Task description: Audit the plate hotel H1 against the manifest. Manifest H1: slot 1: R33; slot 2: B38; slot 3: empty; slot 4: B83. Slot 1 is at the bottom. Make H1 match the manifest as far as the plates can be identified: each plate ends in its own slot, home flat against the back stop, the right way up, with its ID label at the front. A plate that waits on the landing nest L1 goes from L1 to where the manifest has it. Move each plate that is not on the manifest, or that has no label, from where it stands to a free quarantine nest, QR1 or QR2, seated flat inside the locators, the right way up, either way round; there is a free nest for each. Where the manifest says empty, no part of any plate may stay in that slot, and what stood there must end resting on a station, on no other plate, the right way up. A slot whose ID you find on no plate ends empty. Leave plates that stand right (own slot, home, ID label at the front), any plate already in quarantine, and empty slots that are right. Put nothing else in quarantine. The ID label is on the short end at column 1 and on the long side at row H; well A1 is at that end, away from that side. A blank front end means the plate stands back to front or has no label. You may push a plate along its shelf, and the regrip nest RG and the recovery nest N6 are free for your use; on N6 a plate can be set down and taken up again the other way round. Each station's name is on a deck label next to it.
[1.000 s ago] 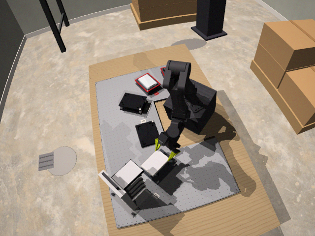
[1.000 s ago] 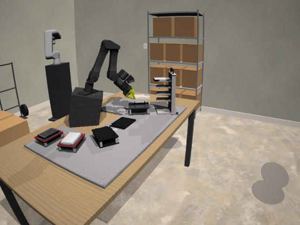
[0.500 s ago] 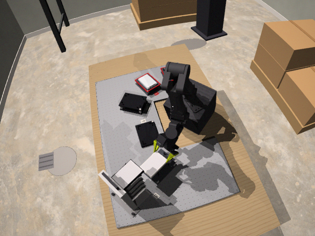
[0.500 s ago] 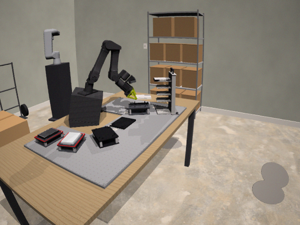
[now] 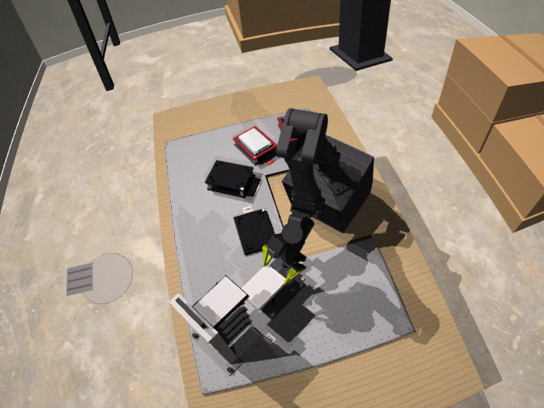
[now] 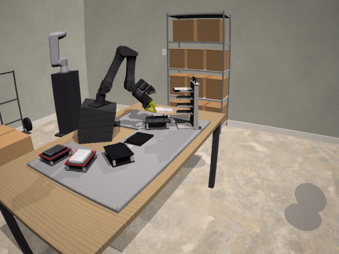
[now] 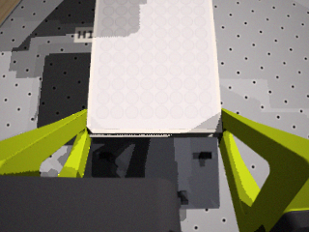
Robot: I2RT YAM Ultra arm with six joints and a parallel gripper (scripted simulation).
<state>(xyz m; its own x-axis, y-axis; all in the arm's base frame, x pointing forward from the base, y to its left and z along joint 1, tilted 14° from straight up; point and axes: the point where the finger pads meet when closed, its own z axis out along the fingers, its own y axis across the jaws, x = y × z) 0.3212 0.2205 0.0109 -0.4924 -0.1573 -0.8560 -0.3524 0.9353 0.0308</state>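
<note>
Now: hand 7 cm above the regrip nest and 1 cm short of it. The rest, counted from my hand: RG deck label 12 cm below, 9 cm behind, 3 cm to the right; then hotel upright post 26 cm ahead, 10 cm to the left, 3 cm above; then H1 deck label 14 cm to the left, 12 cm below, 10 cm ahead.
</note>
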